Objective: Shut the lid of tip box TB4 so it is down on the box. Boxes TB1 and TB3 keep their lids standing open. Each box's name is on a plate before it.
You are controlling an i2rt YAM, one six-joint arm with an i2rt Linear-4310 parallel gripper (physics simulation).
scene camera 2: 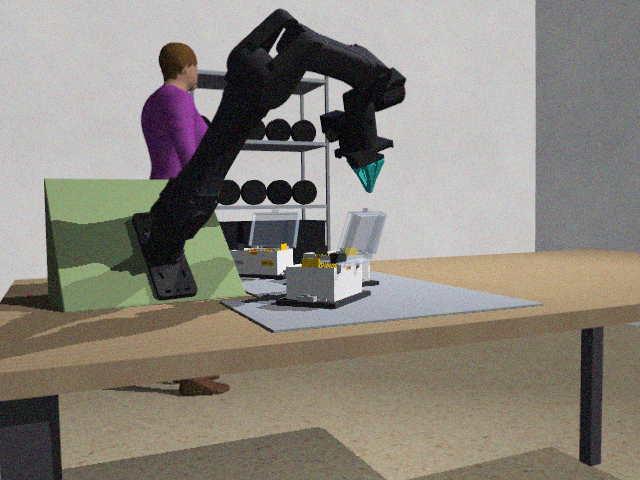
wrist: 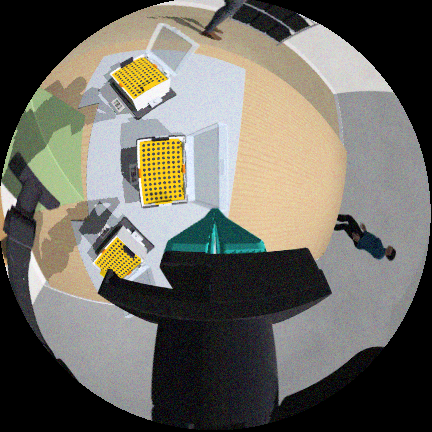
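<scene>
Three white tip boxes with yellow racks show in the wrist view: one at upper left [wrist: 140, 77], one in the middle [wrist: 162, 171], one at lower left [wrist: 118, 257]. I cannot read surely which is TB4. The upper box's clear lid [wrist: 172, 47] [scene camera 2: 273, 229] and the middle box's clear lid [wrist: 206, 165] stand open; part of the lower box's lid [wrist: 145, 278] shows beside the black gripper body. In the scene view the near box [scene camera 2: 310, 281] largely hides the middle one. My gripper [scene camera 2: 369, 188] [wrist: 214, 212] is shut and empty, above the boxes, touching none.
The boxes stand on a grey-blue mat [scene camera 2: 439, 297] [wrist: 215, 82] on the wooden table [scene camera 2: 496, 266] [wrist: 285, 150]. A green wedge [scene camera 2: 108, 198] [wrist: 60, 130] stands beside the arm's base. A shelf unit [scene camera 2: 327, 170] and a person in purple [scene camera 2: 170, 124] are behind the table.
</scene>
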